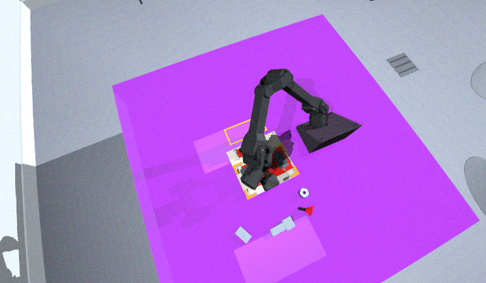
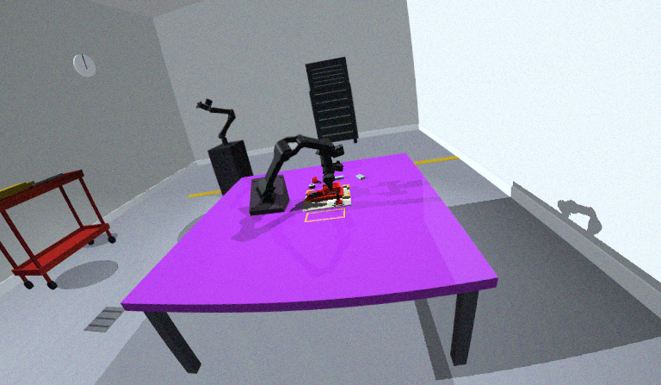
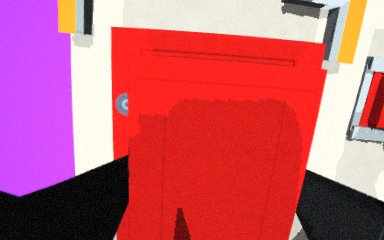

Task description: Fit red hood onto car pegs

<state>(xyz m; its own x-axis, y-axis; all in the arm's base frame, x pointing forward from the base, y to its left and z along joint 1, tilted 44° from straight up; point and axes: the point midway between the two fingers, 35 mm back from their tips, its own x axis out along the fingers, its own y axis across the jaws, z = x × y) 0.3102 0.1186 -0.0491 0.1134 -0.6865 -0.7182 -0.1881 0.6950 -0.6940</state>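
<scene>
The cream jig lies 4 cm below my gripper tip, 2 cm to the right of it and 2 cm behind it. From my gripper tip the other things lie so: red hood 1 cm above.
</scene>
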